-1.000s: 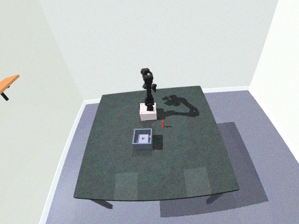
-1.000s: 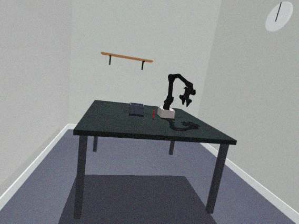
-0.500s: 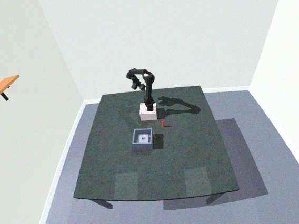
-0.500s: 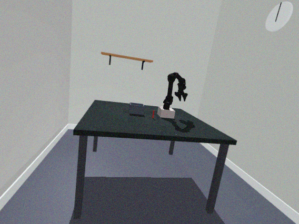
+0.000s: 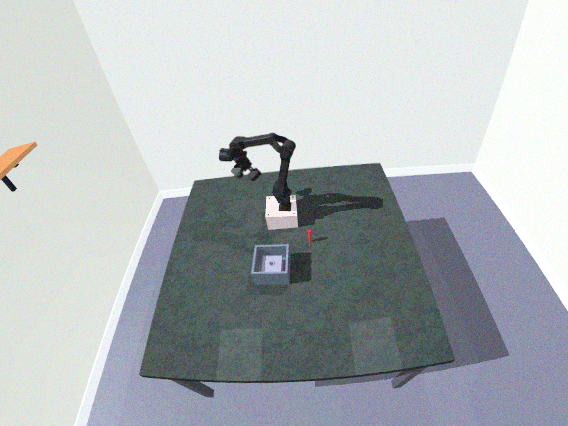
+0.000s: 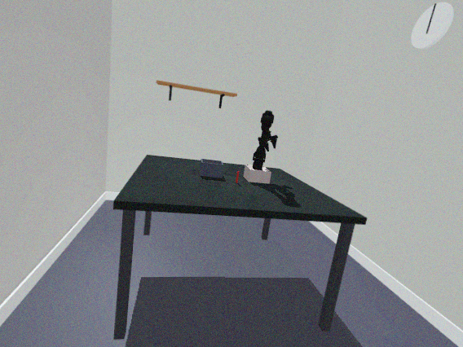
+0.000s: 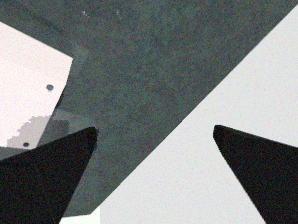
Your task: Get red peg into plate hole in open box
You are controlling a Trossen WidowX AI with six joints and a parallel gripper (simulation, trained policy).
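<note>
Right now my gripper tip is 31 cm to the right of the red peg, 29 cm short of it and 19 cm above it. The rest, counted from my gripper tip: grey box: 47 cm ahead, 20 cm below, 14 cm to the left.
</note>
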